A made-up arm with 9 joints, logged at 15 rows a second.
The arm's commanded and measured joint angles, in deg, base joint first. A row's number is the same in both.
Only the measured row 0 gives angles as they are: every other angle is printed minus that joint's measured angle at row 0.
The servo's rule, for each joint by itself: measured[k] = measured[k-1] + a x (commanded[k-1-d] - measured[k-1]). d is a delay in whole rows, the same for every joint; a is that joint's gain. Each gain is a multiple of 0.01, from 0.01 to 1. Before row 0 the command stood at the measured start. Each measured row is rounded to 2 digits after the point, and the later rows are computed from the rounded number. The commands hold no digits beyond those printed.
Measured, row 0: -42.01, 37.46, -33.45, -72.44, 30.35, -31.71, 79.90, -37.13, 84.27
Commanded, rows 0 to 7: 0.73, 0.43, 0.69, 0.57, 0.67, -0.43, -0.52, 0.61, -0.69; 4.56, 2.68, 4.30, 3.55, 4.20, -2.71, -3.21, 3.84, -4.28; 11.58, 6.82, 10.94, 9.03, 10.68, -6.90, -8.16, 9.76, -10.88; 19.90, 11.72, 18.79, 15.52, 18.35, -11.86, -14.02, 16.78, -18.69; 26.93, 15.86, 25.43, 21.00, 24.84, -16.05, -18.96, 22.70, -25.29; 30.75, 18.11, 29.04, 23.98, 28.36, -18.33, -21.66, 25.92, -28.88; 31.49, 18.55, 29.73, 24.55, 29.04, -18.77, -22.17, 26.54, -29.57; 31.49, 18.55, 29.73, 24.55, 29.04, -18.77, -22.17, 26.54, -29.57
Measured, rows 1 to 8: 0.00, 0.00, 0.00, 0.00, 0.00, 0.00, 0.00, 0.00, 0.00; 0.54, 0.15, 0.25, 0.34, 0.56, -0.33, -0.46, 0.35, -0.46; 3.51, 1.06, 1.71, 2.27, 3.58, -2.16, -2.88, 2.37, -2.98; 9.48, 3.13, 5.03, 6.33, 9.47, -5.81, -7.53, 6.66, -8.19; 17.19, 6.22, 9.98, 11.84, 16.84, -10.47, -13.24, 12.53, -15.12; 24.40, 9.69, 15.54, 17.34, 23.48, -14.77, -18.27, 18.43, -21.83; 29.10, 12.72, 20.40, 21.32, 27.53, -17.51, -21.25, 22.77, -26.48; 30.87, 14.82, 23.76, 23.26, 28.78, -18.48, -22.06, 24.96, -28.52
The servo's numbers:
d 1
a 0.74 0.36 0.36 0.60 0.83 0.77 0.88 0.58 0.66

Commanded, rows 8 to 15: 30.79, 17.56, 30.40, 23.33, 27.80, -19.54, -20.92, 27.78, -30.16; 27.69, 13.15, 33.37, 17.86, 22.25, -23.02, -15.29, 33.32, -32.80; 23.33, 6.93, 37.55, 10.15, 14.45, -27.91, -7.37, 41.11, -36.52; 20.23, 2.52, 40.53, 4.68, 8.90, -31.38, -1.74, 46.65, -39.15; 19.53, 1.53, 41.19, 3.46, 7.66, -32.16, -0.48, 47.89, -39.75; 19.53, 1.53, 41.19, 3.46, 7.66, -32.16, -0.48, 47.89, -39.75; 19.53, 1.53, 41.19, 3.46, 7.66, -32.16, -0.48, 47.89, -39.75; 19.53, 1.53, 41.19, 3.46, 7.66, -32.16, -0.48, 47.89, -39.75
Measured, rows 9 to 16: 31.33, 16.16, 25.91, 24.03, 29.00, -18.70, -22.16, 25.88, -29.21; 30.93, 16.66, 27.53, 23.61, 28.00, -19.35, -21.07, 26.98, -29.84; 28.53, 15.40, 29.63, 20.16, 23.23, -22.18, -15.98, 30.66, -31.79; 24.68, 12.35, 32.48, 14.15, 15.94, -26.59, -8.40, 36.72, -34.91; 21.39, 8.81, 35.38, 8.47, 10.10, -30.28, -2.54, 42.48, -37.71; 20.01, 6.19, 37.47, 5.46, 8.07, -31.73, -0.73, 45.62, -39.06; 19.65, 4.51, 38.81, 4.26, 7.73, -32.06, -0.51, 46.94, -39.52; 19.56, 3.44, 39.67, 3.78, 7.67, -32.14, -0.48, 47.49, -39.67
